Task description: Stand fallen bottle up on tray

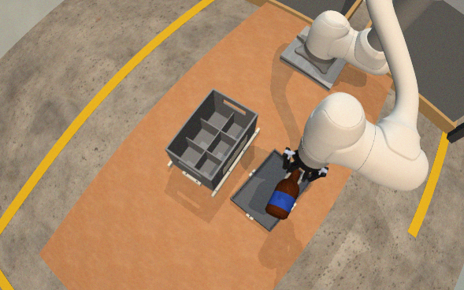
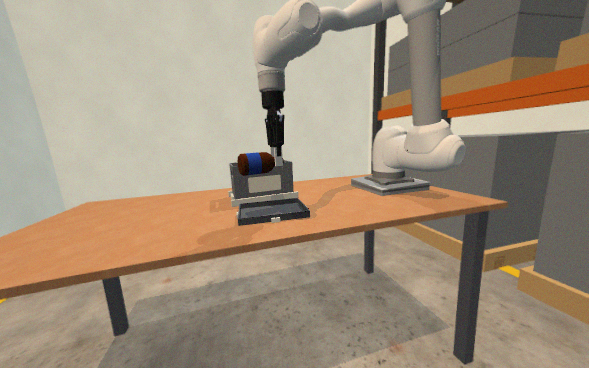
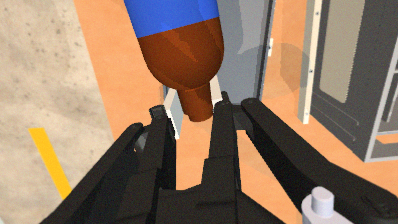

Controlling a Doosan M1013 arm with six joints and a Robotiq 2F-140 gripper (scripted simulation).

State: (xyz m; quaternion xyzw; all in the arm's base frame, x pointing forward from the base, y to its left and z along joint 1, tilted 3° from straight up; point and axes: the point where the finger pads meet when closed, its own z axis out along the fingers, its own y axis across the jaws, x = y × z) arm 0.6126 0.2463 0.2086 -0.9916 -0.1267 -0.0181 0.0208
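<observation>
Right now the bottle is 5 cm ahead of my hand, 1 cm to the left of it and 2 cm below it. Round my hand: grey crate (5 cm ahead, 29 cm to the right, 14 cm below); then grey tray (3 cm ahead, 3 cm to the right, 21 cm below).
</observation>
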